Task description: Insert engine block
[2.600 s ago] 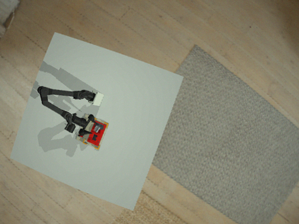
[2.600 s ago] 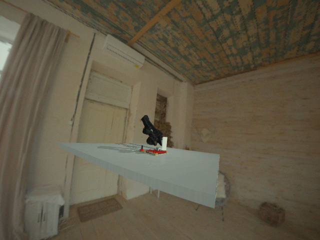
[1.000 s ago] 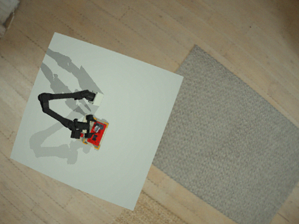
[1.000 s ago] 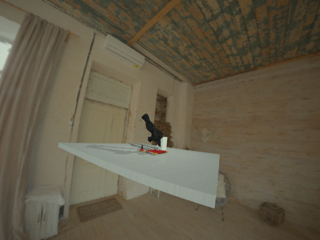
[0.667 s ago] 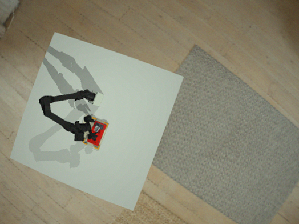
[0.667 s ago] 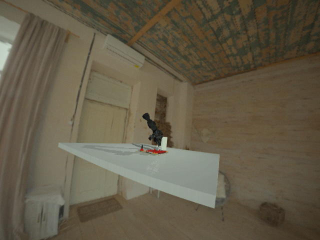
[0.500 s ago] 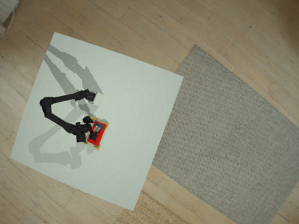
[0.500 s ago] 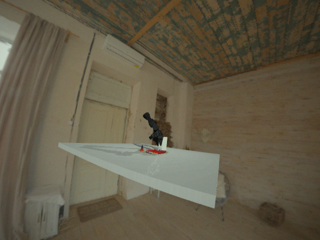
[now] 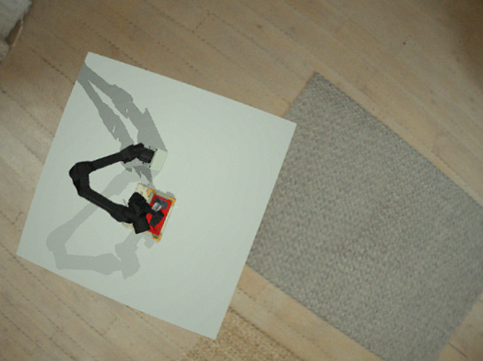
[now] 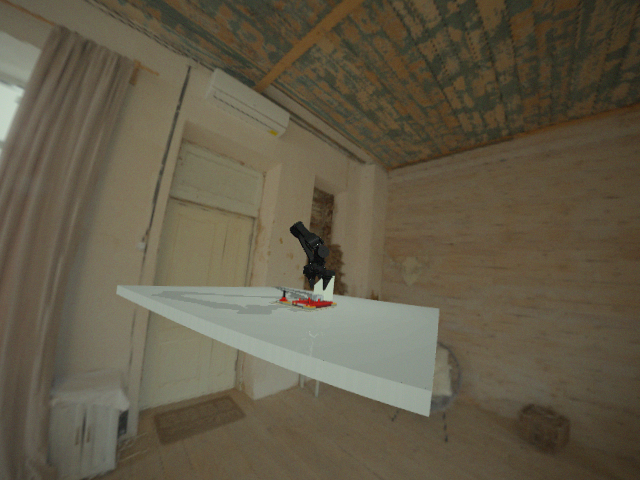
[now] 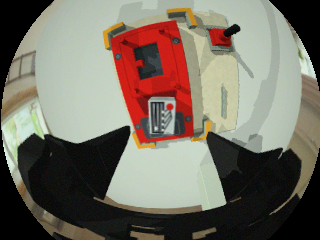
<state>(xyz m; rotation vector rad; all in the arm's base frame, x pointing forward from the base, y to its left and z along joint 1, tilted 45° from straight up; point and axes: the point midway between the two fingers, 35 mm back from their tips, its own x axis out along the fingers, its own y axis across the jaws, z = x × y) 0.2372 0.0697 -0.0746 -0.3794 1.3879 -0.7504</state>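
My gripper tip is now 40 mm above the grey engine block, 10 mm to the right of it and 10 mm short of it.
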